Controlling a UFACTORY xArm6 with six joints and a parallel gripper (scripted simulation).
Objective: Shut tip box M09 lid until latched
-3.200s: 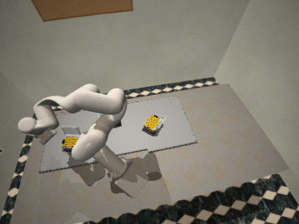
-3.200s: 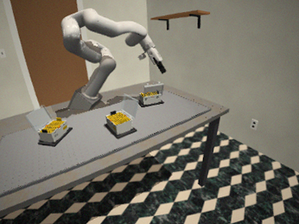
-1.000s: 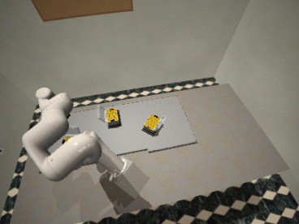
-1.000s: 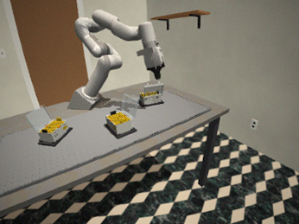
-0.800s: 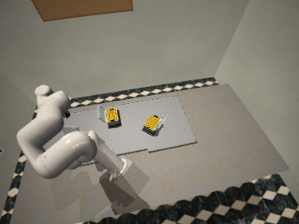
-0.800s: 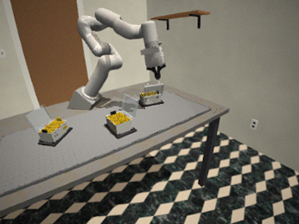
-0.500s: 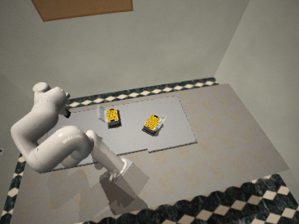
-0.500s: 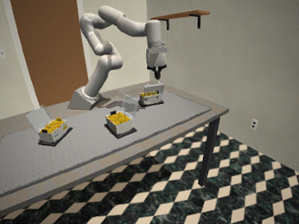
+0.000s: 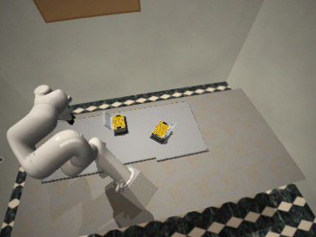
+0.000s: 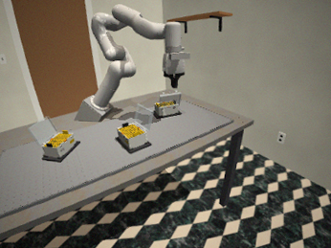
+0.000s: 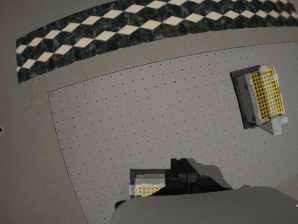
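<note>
The lid is 110 mm below my hand and 70 mm behind it. From my hand the other things lie so: tip box 140 mm below, 120 mm behind.
</note>
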